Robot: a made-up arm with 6 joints. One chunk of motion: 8 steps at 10 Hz.
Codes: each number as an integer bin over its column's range. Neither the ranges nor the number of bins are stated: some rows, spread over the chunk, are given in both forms.
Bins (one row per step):
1: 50 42 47 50 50 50
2: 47 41 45 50 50 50
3: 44 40 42 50 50 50
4: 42 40 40 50 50 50
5: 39 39 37 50 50 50
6: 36 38 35 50 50 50
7: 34 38 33 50 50 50
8: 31 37 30 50 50 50
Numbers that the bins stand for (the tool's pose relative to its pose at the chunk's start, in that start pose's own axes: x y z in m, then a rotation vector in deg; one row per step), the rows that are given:
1: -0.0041 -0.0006 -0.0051 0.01 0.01 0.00
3: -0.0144 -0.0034 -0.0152 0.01 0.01 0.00
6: -0.0282 -0.0063 -0.0293 0.01 0.01 0.00
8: -0.0368 -0.0077 -0.0394 0.01 0.01 0.00
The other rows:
2: -0.0093 -0.0020 -0.0091 0.01 0.01 0.00
4: -0.0179 -0.0034 -0.0192 0.01 0.01 0.00
5: -0.0230 -0.0048 -0.0253 0.01 0.01 0.00
7: -0.0316 -0.0063 -0.0333 0.01 0.01 0.00

